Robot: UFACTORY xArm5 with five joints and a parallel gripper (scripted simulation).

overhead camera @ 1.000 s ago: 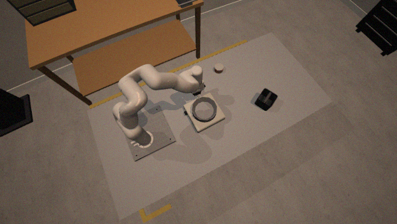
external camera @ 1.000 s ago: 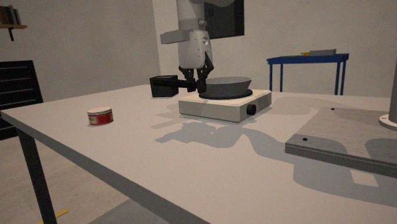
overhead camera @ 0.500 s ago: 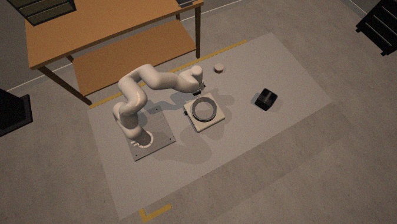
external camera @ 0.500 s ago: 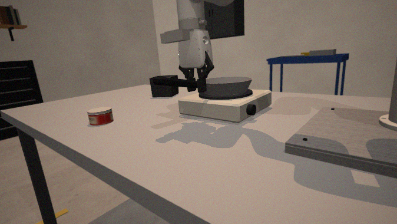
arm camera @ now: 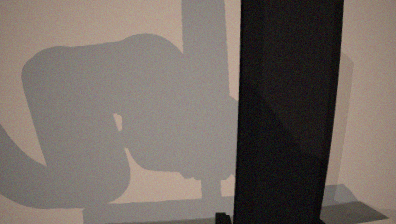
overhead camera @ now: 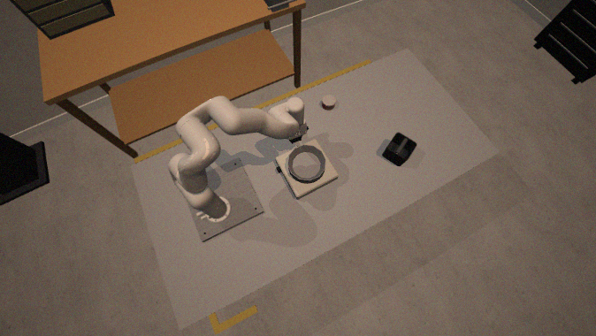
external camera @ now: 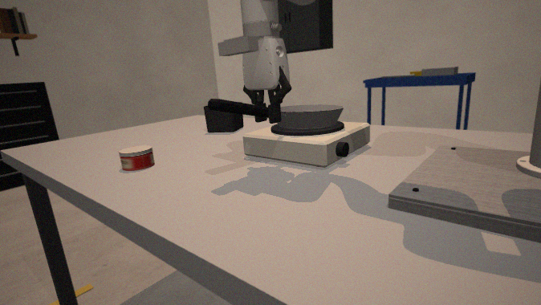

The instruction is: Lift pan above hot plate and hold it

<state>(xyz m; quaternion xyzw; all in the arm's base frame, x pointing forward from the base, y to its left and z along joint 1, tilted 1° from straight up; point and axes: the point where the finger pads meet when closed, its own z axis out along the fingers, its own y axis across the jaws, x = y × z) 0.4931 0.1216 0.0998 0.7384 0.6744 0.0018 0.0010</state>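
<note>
The pan is 1 cm behind my hand, 8 cm to the right of it and 2 cm below it. Round my hand: hot plate: 3 cm behind, 14 cm to the right, 9 cm below.
</note>
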